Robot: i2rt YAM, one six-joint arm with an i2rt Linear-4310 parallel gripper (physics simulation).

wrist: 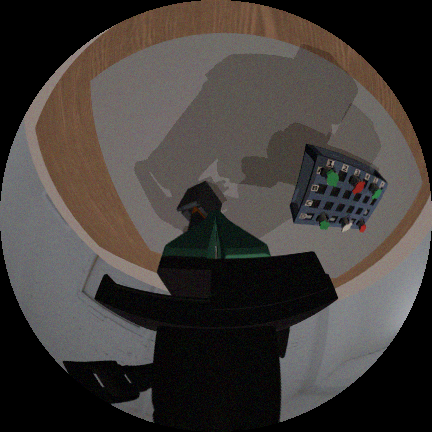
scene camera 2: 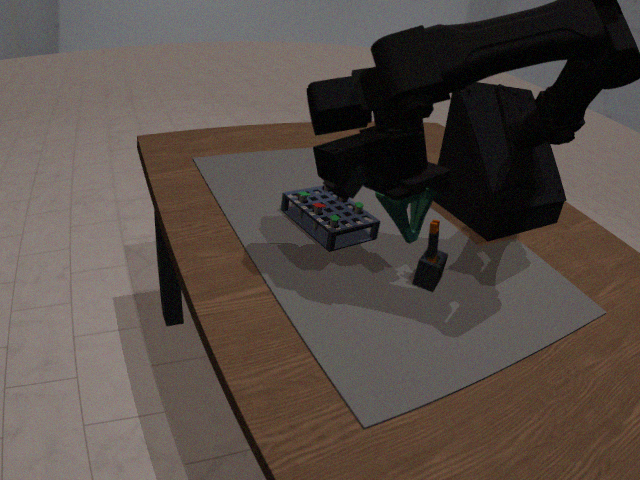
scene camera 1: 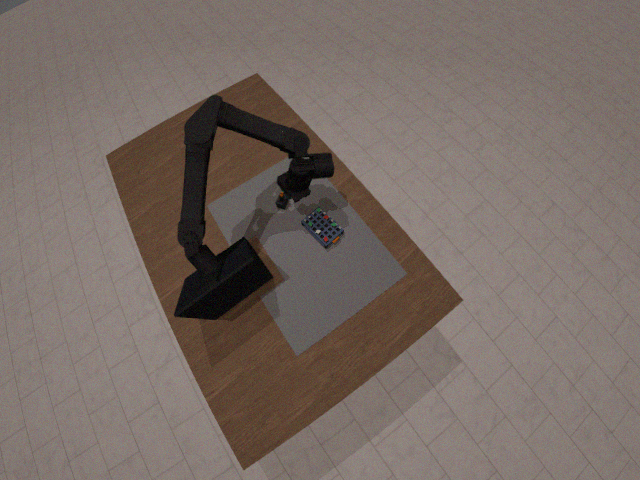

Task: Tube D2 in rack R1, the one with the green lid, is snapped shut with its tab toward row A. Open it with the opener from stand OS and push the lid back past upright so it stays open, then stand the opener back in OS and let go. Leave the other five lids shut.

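Rack R1 stands on the mat. The green lid of tube D2 looks shut in row D; its tab is too small to make out. The opener is upright in stand OS, its orange top showing in scene camera 2; in the wrist view my fingers cover part of it. My gripper is shut and empty, its green fingertips together above the mat, beside the opener and on the rack's side of it.
The other lids in the rack, green, red and white, look shut. The grey mat lies on the wooden table. The black arm base stands at the mat's edge.
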